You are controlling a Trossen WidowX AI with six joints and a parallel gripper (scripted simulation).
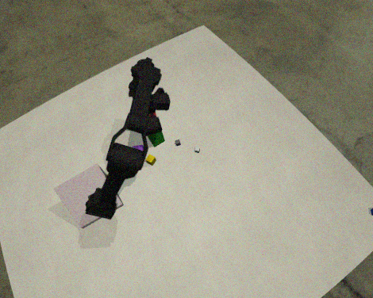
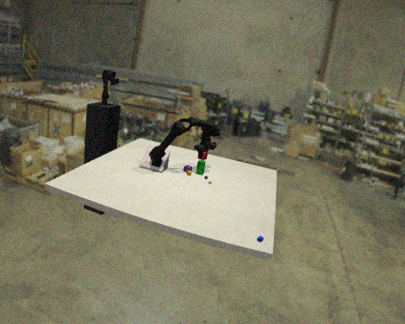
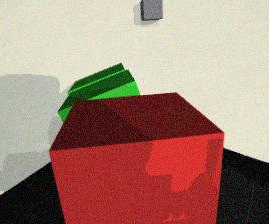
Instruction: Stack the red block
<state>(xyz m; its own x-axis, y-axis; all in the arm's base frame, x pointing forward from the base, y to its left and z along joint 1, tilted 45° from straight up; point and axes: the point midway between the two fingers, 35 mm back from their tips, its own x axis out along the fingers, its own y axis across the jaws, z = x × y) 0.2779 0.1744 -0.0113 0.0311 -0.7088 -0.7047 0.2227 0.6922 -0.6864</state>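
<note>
Right now the purple cube is 9 cm behind my gripper tip, 1 cm to the right of it and 10 cm below it. From my gripper tip the other things lie so: yellow cube (6 cm behind, 6 cm to the right, 11 cm below); grey cube (6 cm ahead, 5 cm to the right, 12 cm below); red block (2 cm above).
</note>
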